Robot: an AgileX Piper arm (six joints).
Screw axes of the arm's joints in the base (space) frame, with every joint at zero. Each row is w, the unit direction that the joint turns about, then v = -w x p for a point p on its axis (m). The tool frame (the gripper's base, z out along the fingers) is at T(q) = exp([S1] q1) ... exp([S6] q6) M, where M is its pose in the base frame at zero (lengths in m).
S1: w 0 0 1 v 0 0 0
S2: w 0 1 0 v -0.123 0 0
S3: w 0 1 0 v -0.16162 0 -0.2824
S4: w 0.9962 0 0.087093 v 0 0.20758 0
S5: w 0 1 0 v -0.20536 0 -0.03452
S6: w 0.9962 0 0.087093 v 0 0.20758 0
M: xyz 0.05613 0 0.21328 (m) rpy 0 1.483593 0 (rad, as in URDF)
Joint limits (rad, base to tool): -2.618..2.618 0..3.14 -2.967..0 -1.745..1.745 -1.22..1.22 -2.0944..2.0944
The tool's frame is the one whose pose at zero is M.
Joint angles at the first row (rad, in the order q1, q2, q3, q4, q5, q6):
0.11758 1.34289 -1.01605 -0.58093 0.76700 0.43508
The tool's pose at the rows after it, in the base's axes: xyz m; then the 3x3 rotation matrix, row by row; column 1 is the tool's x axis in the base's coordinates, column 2 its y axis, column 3 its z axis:
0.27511 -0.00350 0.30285; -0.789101 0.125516 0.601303; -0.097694 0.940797 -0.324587; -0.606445 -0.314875 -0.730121
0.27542 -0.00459 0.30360; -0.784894 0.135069 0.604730; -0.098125 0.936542 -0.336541; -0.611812 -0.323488 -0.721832
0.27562 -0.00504 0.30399; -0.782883 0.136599 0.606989; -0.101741 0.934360 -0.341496; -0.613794 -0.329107 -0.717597
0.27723 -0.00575 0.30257; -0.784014 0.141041 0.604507; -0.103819 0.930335 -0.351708; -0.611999 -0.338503 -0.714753
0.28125 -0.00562 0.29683; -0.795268 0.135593 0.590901; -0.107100 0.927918 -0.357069; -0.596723 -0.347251 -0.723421
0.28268 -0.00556 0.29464; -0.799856 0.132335 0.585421; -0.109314 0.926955 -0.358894; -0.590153 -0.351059 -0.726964
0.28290 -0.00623 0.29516; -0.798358 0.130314 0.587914; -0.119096 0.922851 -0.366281; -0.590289 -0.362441 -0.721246
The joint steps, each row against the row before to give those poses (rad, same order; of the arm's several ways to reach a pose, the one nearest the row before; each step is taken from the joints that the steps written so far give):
0.00000 -0.00279 -0.00002 -0.01560 0.00750 0.01196
-0.00001 -0.00001 0.00002 -0.02138 -0.00002 0.01713
0.00001 -0.00002 0.00000 -0.00978 -0.00086 0.00453
0.00001 0.00754 0.00000 -0.01753 0.00000 0.01299
-0.00001 0.02186 0.00001 -0.00744 -0.00097 0.00470
-0.00001 0.00813 -0.00002 -0.00210 0.00001 -0.00002
0.00001 -0.00002 0.00003 -0.01386 0.00000 0.00113

